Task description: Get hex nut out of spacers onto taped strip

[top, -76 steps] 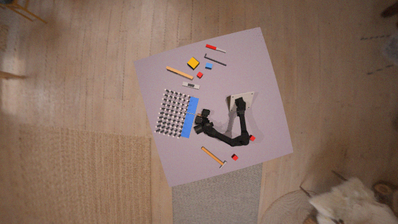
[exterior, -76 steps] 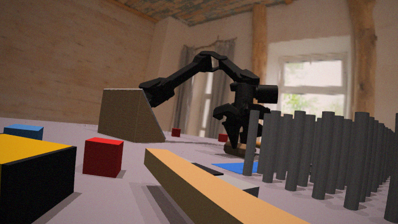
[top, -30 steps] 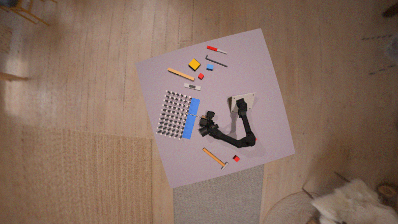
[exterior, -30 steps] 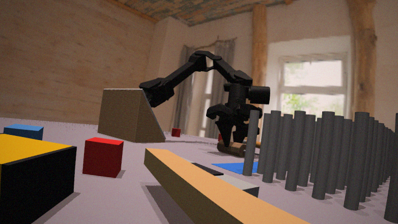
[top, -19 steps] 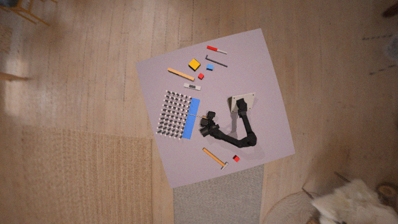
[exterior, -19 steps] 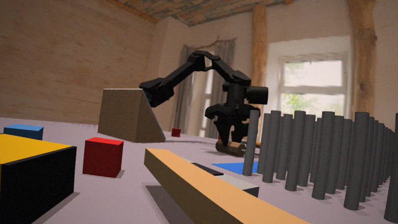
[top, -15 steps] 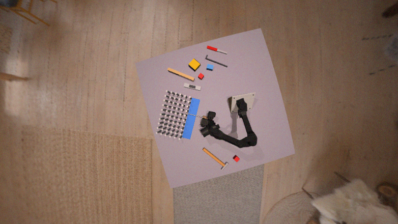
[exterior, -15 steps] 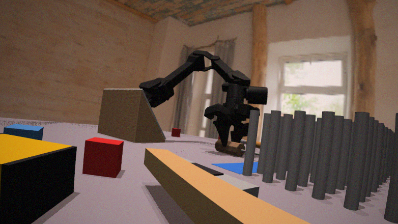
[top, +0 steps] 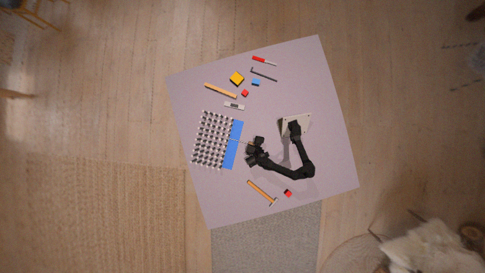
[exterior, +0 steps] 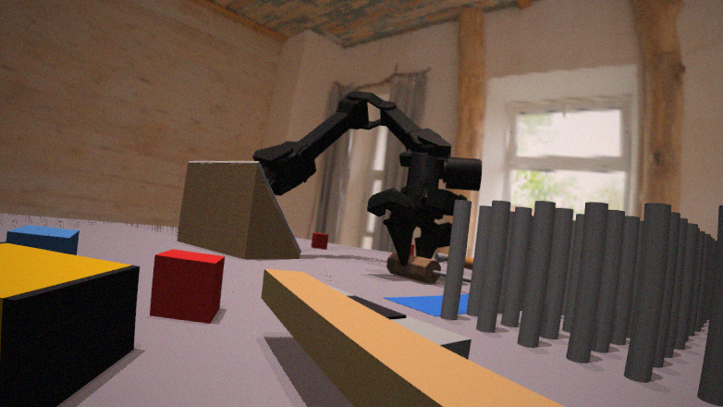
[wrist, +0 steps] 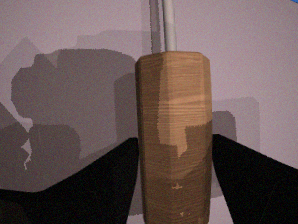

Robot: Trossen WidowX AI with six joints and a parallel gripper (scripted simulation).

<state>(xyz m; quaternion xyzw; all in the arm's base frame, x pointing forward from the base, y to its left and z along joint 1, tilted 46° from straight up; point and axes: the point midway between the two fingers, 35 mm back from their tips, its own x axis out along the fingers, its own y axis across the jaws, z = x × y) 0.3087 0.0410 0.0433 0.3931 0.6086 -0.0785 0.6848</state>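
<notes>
My gripper tip is now 9 cm short of the wooden-handled file and 6 cm to the left of it. Round my gripper tip: blue taped strip (15 cm ahead, 6 cm to the right, 2 cm below); hex nut (17 cm ahead, 12 cm to the right, 1 cm below); grey bar (33 cm to the right, 4 cm ahead).
</notes>
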